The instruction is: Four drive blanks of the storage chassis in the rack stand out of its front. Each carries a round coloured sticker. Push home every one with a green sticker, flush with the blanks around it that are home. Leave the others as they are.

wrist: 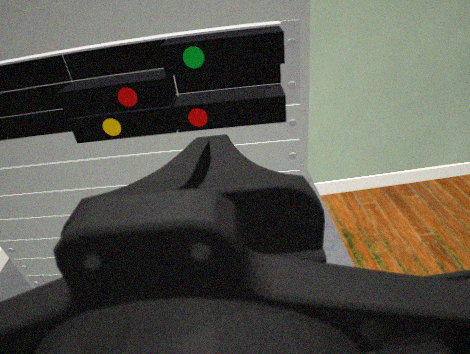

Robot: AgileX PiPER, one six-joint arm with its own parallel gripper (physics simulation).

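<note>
The green-stickered blank (240, 54) is at the top right of the chassis and stands out of the front. A red-stickered blank (152, 94) stands out in the middle row, left of it. Another red-stickered blank (245, 109) stands out at the bottom right. The yellow-stickered blank (150, 119) stands out in the bottom row, left of that one. My gripper (214, 157) is shut with nothing seen between its fingers. In the view its tips are just below the bottom-right red-stickered blank; no contact with a blank shows.
A blank without a sticker (115, 61) sits home in the top row, left of the green one. Grey rack panels (100, 175) lie below the chassis, with a perforated rack post (298, 65) on the right. Beyond are a green wall (390, 90) and a wooden floor (400, 225).
</note>
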